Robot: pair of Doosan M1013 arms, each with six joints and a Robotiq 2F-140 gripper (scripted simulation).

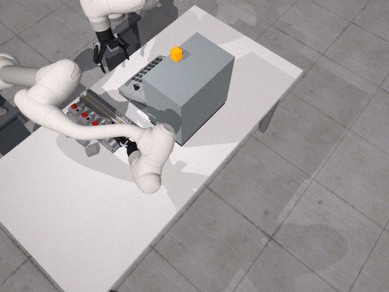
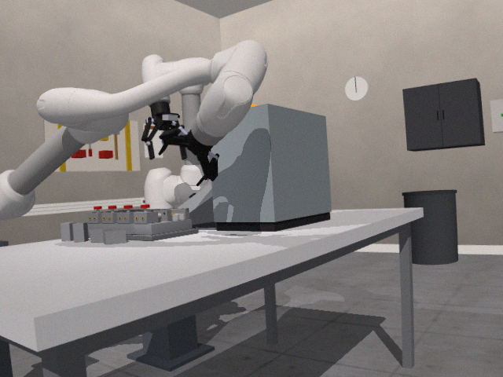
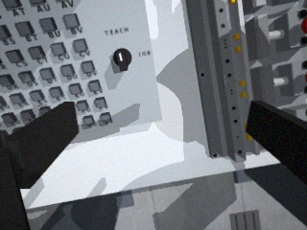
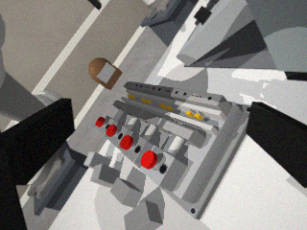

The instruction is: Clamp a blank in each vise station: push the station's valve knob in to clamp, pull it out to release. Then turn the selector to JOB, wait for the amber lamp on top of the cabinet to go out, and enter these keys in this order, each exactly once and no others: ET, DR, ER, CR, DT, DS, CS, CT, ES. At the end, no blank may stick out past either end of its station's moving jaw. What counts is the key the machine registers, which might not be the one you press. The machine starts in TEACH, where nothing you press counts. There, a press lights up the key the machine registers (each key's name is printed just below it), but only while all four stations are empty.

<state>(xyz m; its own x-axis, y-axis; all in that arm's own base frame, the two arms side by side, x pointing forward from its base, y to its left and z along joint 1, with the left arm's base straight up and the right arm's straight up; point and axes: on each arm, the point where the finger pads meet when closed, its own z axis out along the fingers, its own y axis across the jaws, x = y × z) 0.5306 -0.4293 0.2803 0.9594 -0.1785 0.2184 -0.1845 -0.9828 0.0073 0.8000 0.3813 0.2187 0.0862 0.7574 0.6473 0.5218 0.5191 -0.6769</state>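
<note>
The key lies 200 mm to the left of my left hand, 190 mm below it and 60 mm ahead of it. Also, from my left hand: key panel (210 mm below, 150 mm to the left, 110 mm ahead); black selector (160 mm below, 90 mm ahead, 40 mm to the left).
</note>
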